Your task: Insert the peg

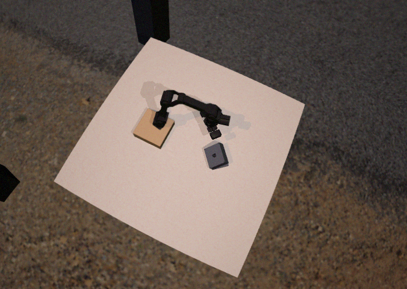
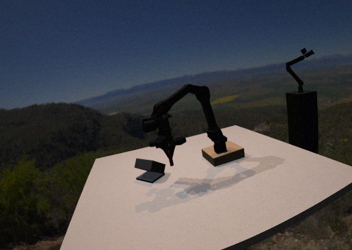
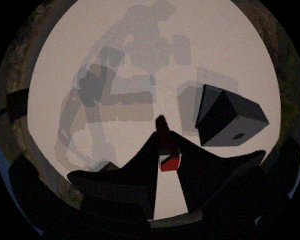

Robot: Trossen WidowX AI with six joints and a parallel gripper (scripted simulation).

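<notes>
Now: gripper tip 130 mm short of the sloped panel, 100 mm to the left of it and 60 mm above it. Round my gripper tip: red peg (20 mm above).
</notes>
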